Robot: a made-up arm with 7 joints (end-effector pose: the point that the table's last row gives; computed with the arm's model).
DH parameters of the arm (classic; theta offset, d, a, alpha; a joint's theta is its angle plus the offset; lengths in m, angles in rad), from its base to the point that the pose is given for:
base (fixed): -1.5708 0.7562 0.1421 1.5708
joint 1: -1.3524 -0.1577 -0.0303 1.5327
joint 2: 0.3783 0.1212 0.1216 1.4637
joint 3: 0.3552 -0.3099 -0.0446 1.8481
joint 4: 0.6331 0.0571 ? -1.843
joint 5: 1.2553 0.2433 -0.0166 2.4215
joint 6: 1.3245 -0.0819 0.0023 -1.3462
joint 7: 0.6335 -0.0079 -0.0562 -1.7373
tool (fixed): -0.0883 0.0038 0 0
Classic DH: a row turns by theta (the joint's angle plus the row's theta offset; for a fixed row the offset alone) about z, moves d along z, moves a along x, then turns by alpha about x.
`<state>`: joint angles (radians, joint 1 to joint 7).
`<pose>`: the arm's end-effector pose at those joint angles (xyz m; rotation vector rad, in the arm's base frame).
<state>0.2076 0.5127 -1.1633 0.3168 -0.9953 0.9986 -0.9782</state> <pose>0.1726 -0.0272 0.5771 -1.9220 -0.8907 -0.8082</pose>
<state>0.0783 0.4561 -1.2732 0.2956 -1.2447 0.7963 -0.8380</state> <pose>0.1756 -0.0299 0.5818 -2.0363 -1.1199 -0.6835</pose>
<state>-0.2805 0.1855 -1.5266 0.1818 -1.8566 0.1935 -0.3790</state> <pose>0.2171 -0.0548 0.6233 -2.4956 -1.4163 -0.6380</pose>
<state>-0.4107 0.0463 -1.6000 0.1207 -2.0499 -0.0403 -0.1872</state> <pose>0.2350 -0.0710 0.6443 -2.7100 -1.2899 -0.6815</pose>
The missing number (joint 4, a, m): 0.3417
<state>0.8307 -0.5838 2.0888 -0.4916 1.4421 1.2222 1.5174</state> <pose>0.1233 0.0983 0.4745 0.9462 0.0668 -1.2908</pose>
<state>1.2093 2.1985 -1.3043 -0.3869 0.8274 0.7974 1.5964</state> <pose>0.0053 -0.0165 0.8926 -1.4718 1.0793 0.1602</pose>
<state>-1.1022 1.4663 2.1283 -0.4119 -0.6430 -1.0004 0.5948</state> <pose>0.1513 -0.0153 1.0127 1.9299 1.4364 -1.7787</pose>
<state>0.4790 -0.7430 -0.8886 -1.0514 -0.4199 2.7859 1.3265</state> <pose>0.1352 -0.4688 0.5158 1.4580 0.6972 -0.1931</pose>
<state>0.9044 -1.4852 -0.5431 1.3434 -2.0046 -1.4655 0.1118</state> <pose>-0.1324 -0.0045 0.6012 -1.1473 -2.5551 -0.2881</pose>
